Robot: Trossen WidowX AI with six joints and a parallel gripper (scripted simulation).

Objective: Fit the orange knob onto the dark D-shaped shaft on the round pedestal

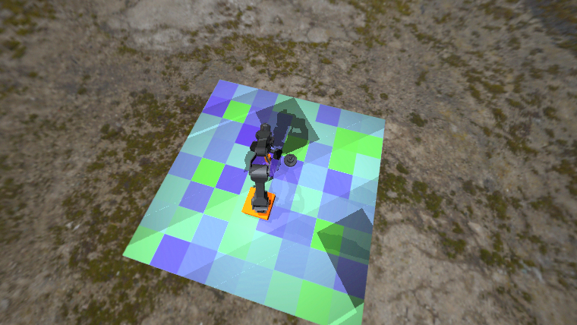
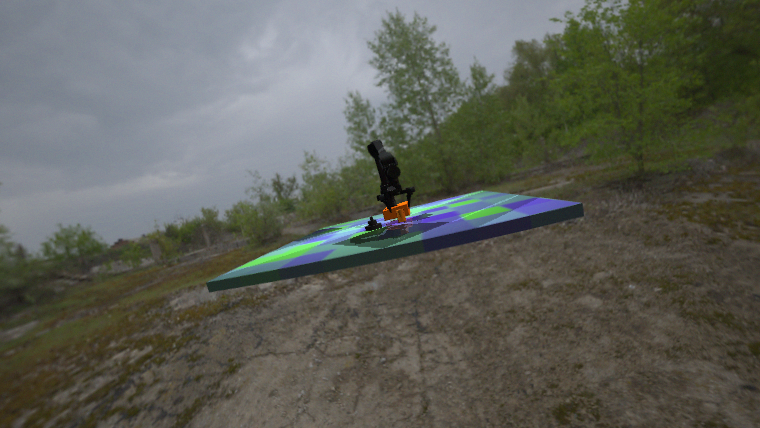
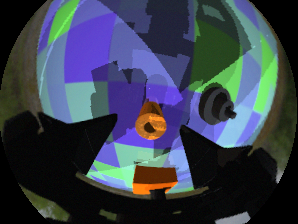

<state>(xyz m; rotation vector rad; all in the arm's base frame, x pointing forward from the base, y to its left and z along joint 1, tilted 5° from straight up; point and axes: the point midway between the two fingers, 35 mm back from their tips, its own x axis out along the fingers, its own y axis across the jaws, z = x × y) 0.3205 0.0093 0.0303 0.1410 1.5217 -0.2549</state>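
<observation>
My gripper tip is now 2 cm above the orange knob. The rest, counted from my gripper tip: round pedestal (15 cm to the right, 2 cm below).
</observation>
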